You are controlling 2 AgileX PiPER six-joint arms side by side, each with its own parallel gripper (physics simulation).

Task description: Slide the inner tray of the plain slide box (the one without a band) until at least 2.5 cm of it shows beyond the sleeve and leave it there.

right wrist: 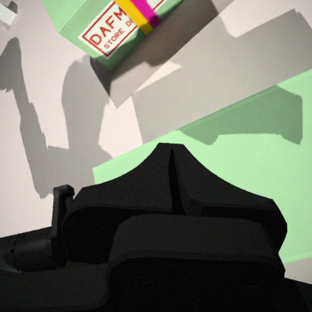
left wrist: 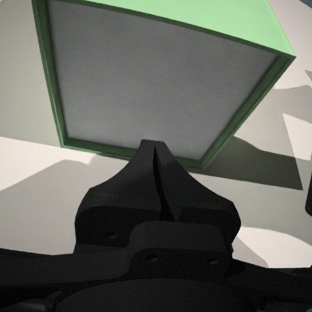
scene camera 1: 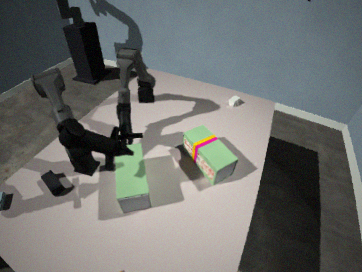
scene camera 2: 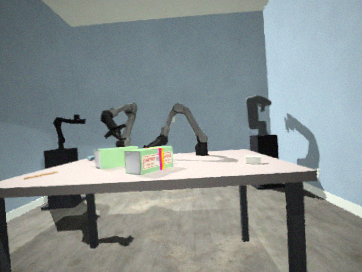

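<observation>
The plain green slide box (scene camera 1: 131,175) (scene camera 2: 116,157) (right wrist: 255,165) lies flat on the table. The left wrist view shows its grey inner tray end (left wrist: 150,75) framed by the green sleeve rim. In scene camera 1 the tray's other end (scene camera 1: 135,202) looks about flush with the sleeve. My left gripper (scene camera 1: 127,142) (scene camera 2: 147,146) (left wrist: 150,154) is shut and empty, with its tips low in front of the framed end; whether they touch it is unclear. My right gripper (scene camera 1: 131,150) (right wrist: 169,160) is shut and empty, above the plain box near that same end.
The banded green box (scene camera 1: 212,156) (scene camera 2: 137,162) (right wrist: 72,15), with a yellow and magenta band, lies beside the plain box. A small white block (scene camera 1: 235,101) (scene camera 2: 253,160) lies farther off. The two arms are close together near the plain box. An orange stick (scene camera 2: 41,175) lies near a table edge.
</observation>
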